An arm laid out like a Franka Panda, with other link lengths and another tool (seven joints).
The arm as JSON. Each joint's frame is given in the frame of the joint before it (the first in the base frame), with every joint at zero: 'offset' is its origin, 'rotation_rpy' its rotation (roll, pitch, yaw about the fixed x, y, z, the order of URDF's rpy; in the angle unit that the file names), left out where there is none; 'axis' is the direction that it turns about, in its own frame. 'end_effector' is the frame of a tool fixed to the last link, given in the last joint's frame.
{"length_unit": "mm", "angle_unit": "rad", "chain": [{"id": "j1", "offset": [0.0, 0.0, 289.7], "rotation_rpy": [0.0, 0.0, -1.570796], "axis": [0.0, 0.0, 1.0]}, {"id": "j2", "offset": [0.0, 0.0, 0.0], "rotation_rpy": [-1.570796, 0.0, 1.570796], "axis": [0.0, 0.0, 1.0]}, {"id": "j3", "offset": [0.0, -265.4, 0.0], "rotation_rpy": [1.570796, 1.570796, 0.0], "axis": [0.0, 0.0, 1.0]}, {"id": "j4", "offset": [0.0, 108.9, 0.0], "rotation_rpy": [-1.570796, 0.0, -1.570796], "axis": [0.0, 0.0, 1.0]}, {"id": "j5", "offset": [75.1, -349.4, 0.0], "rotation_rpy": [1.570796, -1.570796, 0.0], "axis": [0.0, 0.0, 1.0]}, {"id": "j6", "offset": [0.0, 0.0, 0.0], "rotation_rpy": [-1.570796, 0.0, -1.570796], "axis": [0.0, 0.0, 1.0]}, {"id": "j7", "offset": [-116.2, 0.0, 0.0], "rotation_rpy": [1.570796, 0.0, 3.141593], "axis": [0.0, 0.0, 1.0]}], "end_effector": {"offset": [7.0, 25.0, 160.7], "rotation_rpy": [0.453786, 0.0, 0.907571]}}
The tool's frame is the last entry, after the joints.
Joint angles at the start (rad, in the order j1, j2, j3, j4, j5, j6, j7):
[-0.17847, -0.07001, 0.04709, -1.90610, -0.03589, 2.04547, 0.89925]
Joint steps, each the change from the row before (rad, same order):
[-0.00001, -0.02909, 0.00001, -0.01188, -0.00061, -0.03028, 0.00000]
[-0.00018, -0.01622, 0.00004, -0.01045, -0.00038, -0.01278, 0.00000]
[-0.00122, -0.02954, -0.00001, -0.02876, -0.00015, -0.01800, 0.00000]
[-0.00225, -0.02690, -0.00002, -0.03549, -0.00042, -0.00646, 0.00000]
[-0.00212, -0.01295, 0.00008, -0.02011, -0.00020, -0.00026, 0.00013]
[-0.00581, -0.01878, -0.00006, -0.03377, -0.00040, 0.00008, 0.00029]
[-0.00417, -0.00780, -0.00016, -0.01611, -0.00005, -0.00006, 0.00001]
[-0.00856, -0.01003, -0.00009, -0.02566, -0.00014, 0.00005, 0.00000]
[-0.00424, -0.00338, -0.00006, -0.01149, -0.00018, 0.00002, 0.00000]
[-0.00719, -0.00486, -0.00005, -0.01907, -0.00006, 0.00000, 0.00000]
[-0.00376, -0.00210, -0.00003, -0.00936, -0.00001, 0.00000, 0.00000]
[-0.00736, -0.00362, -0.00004, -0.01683, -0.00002, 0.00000, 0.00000]
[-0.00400, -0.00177, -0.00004, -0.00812, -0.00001, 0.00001, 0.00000]
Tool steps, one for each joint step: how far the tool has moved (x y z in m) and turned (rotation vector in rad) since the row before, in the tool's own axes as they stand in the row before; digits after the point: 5 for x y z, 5 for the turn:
[0.00211, 0.00293, -0.01120, -0.01226, 0.00472, -0.00216]
[0.00130, 0.00263, -0.00514, -0.00657, 0.00260, -0.00115]
[0.00305, 0.00797, -0.00637, -0.01643, 0.00566, -0.00153]
[0.00343, 0.00936, -0.00290, -0.01433, 0.00562, -0.00077]
[0.00216, 0.00522, -0.00038, -0.00709, 0.00327, 0.00044]
[0.00481, 0.00924, 0.00107, -0.01435, 0.00720, 0.00256]
[0.00305, 0.00460, 0.00125, -0.00815, 0.00428, 0.00238]
[0.00567, 0.00772, 0.00329, -0.01523, 0.00807, 0.00499]
[0.00272, 0.00365, 0.00208, -0.00791, 0.00403, 0.00241]
[0.00451, 0.00626, 0.00382, -0.01397, 0.00665, 0.00422]
[0.00231, 0.00311, 0.00205, -0.00716, 0.00338, 0.00227]
[0.00443, 0.00561, 0.00378, -0.01306, 0.00634, 0.00461]
[0.00237, 0.00267, 0.00186, -0.00629, 0.00326, 0.00265]

